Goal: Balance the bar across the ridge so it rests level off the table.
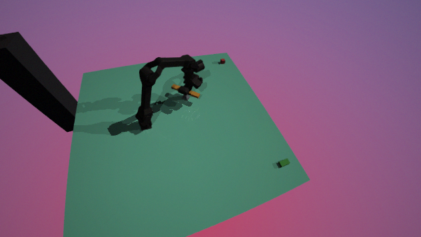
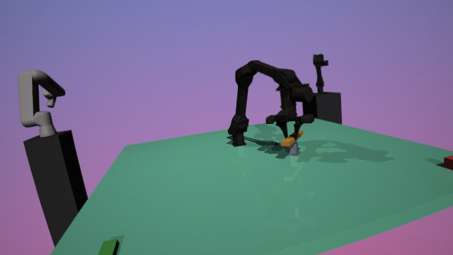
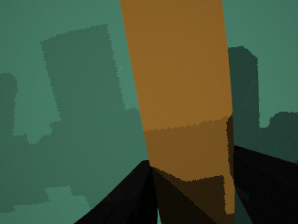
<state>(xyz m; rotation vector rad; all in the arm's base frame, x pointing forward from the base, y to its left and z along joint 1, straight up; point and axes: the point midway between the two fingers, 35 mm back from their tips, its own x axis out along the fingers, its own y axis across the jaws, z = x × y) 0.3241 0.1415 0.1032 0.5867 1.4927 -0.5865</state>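
Now: the bar 20 mm behind my gripper tip and 20 mm to the left of it. Round my gripper tip: red block (420 mm ahead, 360 mm to the left, 50 mm below); then green block (420 mm ahead, 640 mm to the right, 60 mm below).
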